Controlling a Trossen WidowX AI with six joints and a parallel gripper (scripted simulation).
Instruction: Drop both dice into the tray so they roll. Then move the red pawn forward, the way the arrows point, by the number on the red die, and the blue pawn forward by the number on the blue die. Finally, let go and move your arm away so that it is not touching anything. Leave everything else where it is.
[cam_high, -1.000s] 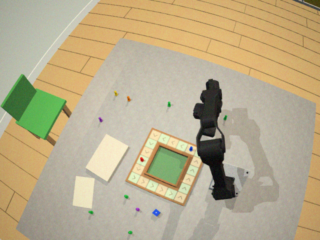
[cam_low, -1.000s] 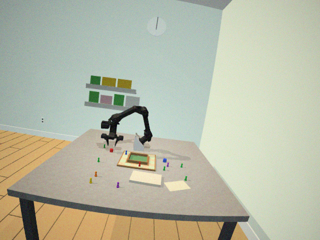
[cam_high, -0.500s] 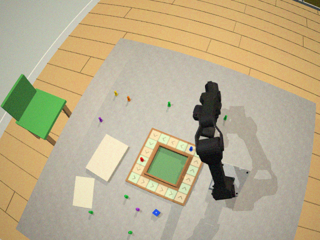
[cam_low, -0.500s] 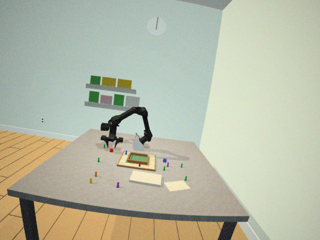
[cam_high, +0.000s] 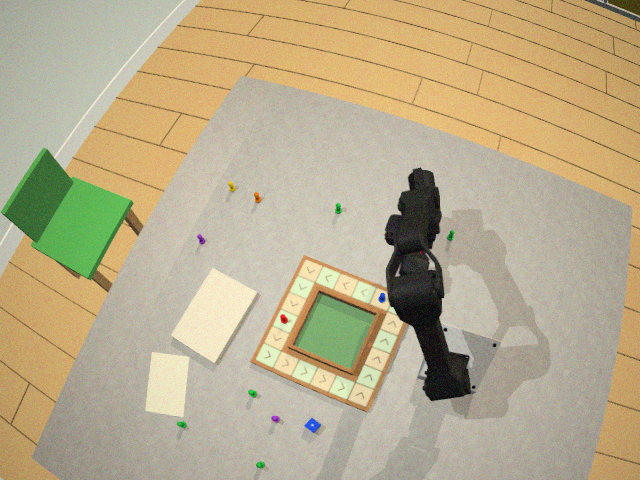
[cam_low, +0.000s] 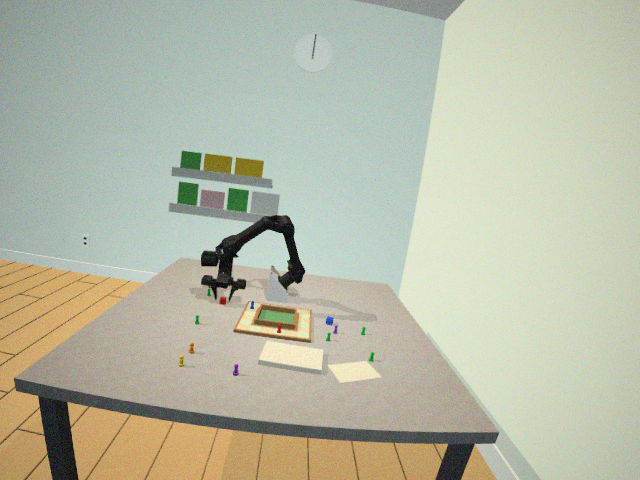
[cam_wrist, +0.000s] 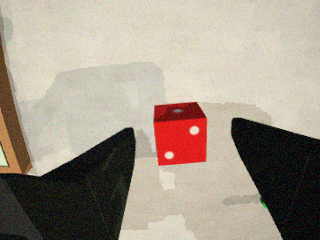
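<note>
The blue die lies 460 mm to the left of my gripper tip and 120 mm ahead of it. From my gripper tip the other things lie so: green tray 230 mm to the left, 140 mm ahead, 10 mm below; then red pawn 250 mm ahead, 240 mm to the left, 10 mm above; then blue pawn 130 mm to the left, 50 mm ahead, 10 mm above.
</note>
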